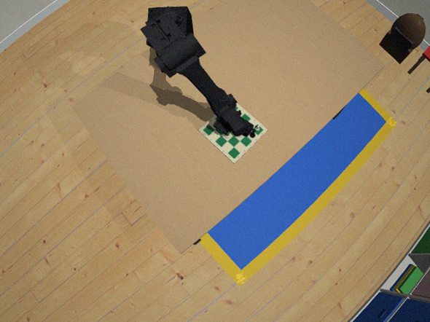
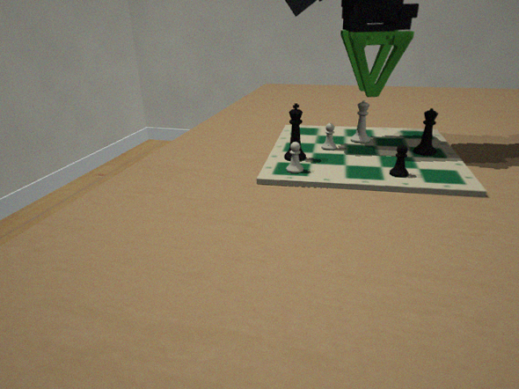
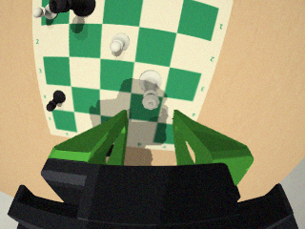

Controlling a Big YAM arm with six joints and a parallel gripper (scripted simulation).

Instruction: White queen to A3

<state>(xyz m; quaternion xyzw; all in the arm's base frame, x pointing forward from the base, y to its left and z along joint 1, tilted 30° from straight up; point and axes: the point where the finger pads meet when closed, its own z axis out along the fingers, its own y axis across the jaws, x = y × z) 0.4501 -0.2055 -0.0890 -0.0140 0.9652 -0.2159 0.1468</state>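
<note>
Right now the white queen is 1 cm ahead of my hand and 4 cm below it. From my hand the other things lie so: black queen: 6 cm behind, 5 cm to the left, 4 cm below; then black king: 10 cm ahead, 6 cm to the left, 4 cm below; then green-and-cream chessboard: 1 cm ahead, 4 cm to the left, 7 cm below.
</note>
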